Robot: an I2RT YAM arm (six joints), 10 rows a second.
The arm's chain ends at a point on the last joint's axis. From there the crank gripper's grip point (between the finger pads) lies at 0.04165 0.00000 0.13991 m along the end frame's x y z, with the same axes.
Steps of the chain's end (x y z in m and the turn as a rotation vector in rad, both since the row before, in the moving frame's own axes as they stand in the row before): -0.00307 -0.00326 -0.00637 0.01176 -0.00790 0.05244; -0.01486 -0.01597 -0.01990 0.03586 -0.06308 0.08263; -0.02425 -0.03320 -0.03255 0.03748 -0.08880 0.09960; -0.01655 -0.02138 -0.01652 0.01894 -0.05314 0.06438; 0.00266 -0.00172 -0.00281 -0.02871 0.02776 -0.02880; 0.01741 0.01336 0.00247 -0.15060 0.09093 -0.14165; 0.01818 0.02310 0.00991 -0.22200 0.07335 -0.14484
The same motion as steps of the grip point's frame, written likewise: -0.00419 -0.00275 -0.00604 0.01176 -0.00790 0.05244; -0.02369 -0.01795 -0.01758 0.03586 -0.06308 0.08263; -0.03674 -0.03498 -0.02943 0.03748 -0.08880 0.09960; -0.02404 -0.02161 -0.01451 0.01894 -0.05314 0.06438; 0.00657 0.00102 -0.00406 -0.02871 0.02776 -0.02880; 0.03092 0.02722 -0.00300 -0.15060 0.09093 -0.14165; 0.03000 0.04674 0.00376 -0.22200 0.07335 -0.14484
